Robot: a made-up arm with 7 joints. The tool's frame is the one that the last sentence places. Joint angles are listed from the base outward.
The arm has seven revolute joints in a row. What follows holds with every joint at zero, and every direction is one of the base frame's.
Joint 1 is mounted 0.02 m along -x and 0.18 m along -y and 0.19 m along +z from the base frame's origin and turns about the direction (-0.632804, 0.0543, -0.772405).
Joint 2 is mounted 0.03 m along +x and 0.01 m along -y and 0.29 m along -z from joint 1 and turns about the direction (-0.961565, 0.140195, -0.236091).
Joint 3 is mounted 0.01 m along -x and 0.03 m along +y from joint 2 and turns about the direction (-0.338, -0.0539, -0.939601).
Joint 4 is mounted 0.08 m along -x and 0.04 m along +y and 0.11 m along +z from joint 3 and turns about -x.
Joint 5 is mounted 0.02 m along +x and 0.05 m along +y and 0.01 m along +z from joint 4 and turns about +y.
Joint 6 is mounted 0.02 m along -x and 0.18 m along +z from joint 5 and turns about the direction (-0.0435, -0.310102, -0.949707).
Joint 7 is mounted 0.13 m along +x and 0.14 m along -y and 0.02 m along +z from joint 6 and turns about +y.
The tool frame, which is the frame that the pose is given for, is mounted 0.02 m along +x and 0.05 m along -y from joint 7; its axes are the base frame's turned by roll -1.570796, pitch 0 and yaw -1.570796 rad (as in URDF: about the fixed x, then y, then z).
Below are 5 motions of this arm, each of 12 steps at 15 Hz.
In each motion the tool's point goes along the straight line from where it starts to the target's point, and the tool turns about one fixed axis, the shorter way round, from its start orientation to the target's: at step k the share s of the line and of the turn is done. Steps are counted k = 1, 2, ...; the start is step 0. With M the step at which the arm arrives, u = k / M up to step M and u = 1 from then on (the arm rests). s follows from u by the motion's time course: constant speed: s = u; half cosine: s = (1 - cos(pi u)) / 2; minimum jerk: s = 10 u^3 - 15 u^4 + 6 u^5.
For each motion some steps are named. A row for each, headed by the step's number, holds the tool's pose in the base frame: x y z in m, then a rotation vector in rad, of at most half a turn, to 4 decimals.
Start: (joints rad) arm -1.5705 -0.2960 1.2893 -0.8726 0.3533 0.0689 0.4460
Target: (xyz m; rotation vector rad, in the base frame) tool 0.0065 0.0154 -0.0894 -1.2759 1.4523 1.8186
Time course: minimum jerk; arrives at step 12
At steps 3, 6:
3: -0.0002 -0.1165 -0.0402 -0.8420 1.7354 1.0367
6: 0.0027 -0.0582 -0.0620 -1.0388 1.6421 1.3840

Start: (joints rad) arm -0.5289 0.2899 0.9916 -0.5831 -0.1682 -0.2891 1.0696
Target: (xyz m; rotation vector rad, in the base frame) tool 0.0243 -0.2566 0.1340 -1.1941 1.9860 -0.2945
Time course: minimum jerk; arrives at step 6
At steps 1, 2, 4, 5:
1: -0.0482 -0.1615 0.1759 -1.3082 1.9254 -0.6217
2: -0.0351 -0.1787 0.1683 -1.2888 1.9389 -0.5624
4: 0.0085 -0.2359 0.1431 -1.2203 1.9756 -0.3654
5: 0.0216 -0.2531 0.1355 -1.1986 1.9844 -0.3065

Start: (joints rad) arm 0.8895 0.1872 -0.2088 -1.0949 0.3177 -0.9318 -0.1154
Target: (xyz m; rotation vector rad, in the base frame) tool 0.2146 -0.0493 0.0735 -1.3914 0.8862 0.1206
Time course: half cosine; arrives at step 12
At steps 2, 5, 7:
2: 0.1645 -0.3129 0.0815 -0.9693 1.1858 -0.3688
5: 0.1808 -0.2271 0.0789 -1.1153 1.0977 -0.2118
7: 0.1947 -0.1540 0.0767 -1.2333 1.0154 -0.0762

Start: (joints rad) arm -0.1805 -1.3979 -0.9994 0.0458 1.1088 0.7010 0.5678
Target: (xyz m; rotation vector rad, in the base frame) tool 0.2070 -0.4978 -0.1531 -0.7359 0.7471 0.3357
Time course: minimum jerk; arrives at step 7
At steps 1, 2, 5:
1: 0.2529 -0.3084 -0.0189 -1.5274 0.6039 0.3083
2: 0.2472 -0.3320 -0.0356 -1.4297 0.6268 0.3138
5: 0.2138 -0.4697 -0.1332 -0.8538 0.7316 0.3340

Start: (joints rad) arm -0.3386 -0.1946 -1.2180 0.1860 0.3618 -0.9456 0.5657
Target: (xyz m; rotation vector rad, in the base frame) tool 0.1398 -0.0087 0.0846 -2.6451 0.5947 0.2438
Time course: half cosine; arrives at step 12
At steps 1, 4, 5, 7, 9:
1: -0.0133 -0.0305 0.1630 -1.9771 -0.8136 0.6841
4: 0.0230 -0.0253 0.1444 -2.1937 -0.5140 0.6040
5: 0.0418 -0.0227 0.1348 -2.2931 -0.3499 0.5566
7: 0.0821 -0.0169 0.1141 -2.4739 0.0217 0.4412
9: 0.1170 -0.0119 0.0963 -2.5908 0.3630 0.3263

